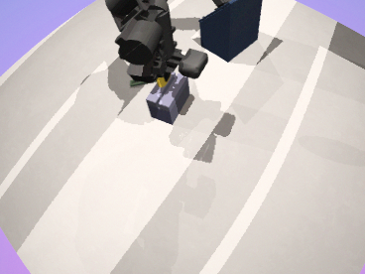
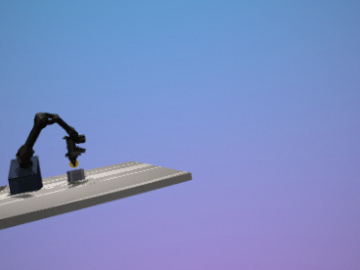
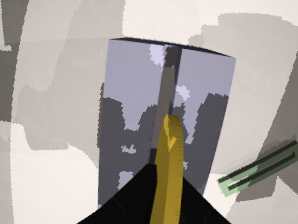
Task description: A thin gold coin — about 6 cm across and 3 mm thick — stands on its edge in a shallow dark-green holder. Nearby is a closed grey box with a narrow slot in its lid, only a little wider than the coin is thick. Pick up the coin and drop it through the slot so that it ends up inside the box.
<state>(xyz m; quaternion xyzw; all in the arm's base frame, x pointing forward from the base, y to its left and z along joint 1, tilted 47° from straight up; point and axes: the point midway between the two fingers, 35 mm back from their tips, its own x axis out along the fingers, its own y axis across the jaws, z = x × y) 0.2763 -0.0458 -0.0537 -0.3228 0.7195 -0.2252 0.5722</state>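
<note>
Right now the gold coin is 20 mm above my gripper tip.
</note>
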